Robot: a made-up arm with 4 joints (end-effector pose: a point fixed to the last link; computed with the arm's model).
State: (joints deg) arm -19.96 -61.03 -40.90 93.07
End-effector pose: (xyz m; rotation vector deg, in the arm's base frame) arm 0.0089 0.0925 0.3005 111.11 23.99 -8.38
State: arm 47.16 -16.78 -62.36 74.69
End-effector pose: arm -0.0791 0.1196 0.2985 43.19 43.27 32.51
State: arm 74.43 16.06 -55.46 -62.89
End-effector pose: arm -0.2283 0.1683 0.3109 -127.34 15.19 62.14
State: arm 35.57 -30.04 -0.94 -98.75
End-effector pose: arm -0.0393 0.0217 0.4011 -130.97 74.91 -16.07
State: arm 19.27 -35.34 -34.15 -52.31
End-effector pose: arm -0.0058 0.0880 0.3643 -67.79 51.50 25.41
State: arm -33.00 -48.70 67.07 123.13
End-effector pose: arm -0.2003 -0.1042 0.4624 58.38 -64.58 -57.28
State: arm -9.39 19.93 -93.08 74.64
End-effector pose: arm -0.2666 0.1981 0.5319 67.99 10.14 110.12
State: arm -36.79 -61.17 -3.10 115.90
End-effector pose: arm -0.0260 0.0085 0.3270 117.28 -11.31 -37.62
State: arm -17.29 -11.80 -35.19 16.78
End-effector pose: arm -0.0717 0.0409 0.5042 33.19 0.71 33.44
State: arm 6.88 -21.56 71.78 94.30
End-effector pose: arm -0.2940 -0.0626 0.5275 24.69 -69.00 -41.29
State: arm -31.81 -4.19 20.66 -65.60
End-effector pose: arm -0.1721 -0.0979 0.4757 -23.77 42.10 -20.60
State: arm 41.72 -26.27 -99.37 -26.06
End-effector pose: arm -0.1264 0.2293 0.2760 -36.34 50.95 87.26
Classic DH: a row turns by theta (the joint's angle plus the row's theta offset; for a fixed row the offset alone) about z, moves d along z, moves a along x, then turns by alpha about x. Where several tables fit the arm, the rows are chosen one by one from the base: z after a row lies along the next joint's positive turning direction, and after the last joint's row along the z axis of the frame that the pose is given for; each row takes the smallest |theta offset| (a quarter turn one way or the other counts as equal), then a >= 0, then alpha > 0; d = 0 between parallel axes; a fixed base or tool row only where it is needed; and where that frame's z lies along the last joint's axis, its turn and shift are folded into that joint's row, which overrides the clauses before.
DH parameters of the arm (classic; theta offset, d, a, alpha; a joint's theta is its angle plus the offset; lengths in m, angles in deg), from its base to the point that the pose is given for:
base (fixed): 79.21 0.3972 -0.0368 -85.49
joint 1: -72.3 0.2019 -0.1171 112.02
joint 2: -78.89 -0.1275 -0.0481 104.57
joint 3: -52.02 -0.1918 -0.0217 -99.41
joint 4: 0 0.1801 -0.0169 -80.59
tool (fixed): -65.37 0.0255 0 0

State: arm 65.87 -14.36 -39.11 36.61
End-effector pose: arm -0.0691 0.0732 0.3372 -20.95 38.95 25.65
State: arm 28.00 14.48 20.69 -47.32
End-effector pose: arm -0.2187 -0.0125 0.5451 -60.80 11.43 -26.91
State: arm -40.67 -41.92 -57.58 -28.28
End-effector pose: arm 0.0120 0.1162 0.5012 15.21 14.74 55.49
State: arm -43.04 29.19 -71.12 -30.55
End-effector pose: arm -0.3139 0.0435 0.6057 -8.84 -59.55 38.67
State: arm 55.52 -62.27 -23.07 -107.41
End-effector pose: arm -0.0117 -0.0806 0.2561 134.26 -104.64 -10.55
